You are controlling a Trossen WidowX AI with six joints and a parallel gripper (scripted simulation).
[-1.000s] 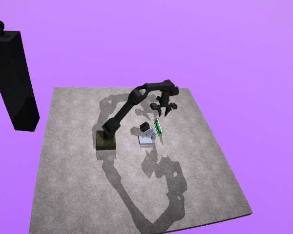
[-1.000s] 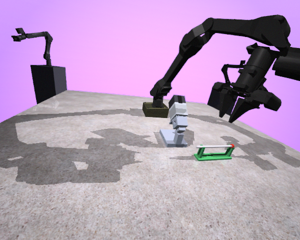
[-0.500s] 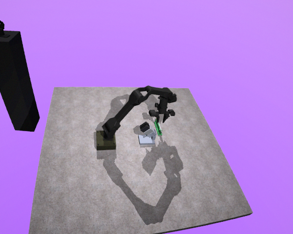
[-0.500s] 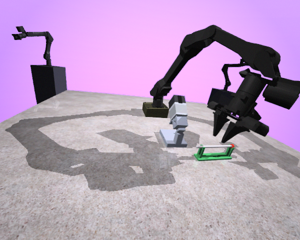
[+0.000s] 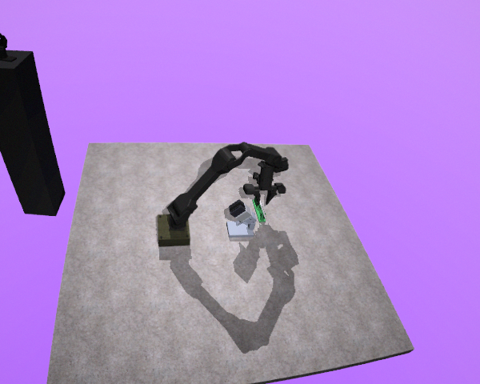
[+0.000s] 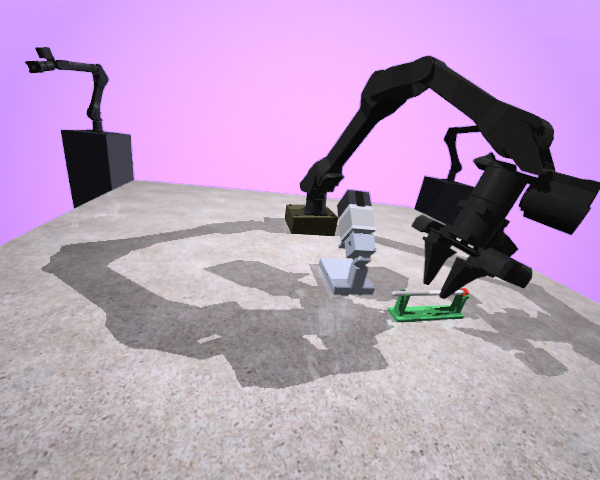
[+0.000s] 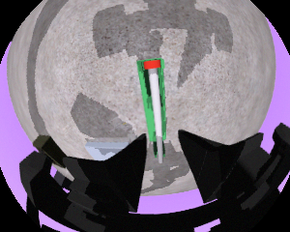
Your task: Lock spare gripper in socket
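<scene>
My gripper tip is 10 mm past the green rest, 10 mm to the right of it and 30 mm above it. Round my gripper tip: spare gripper: 110 mm behind, 120 mm to the right, 60 mm above; grey mount: 80 mm behind, 110 mm to the right.
</scene>
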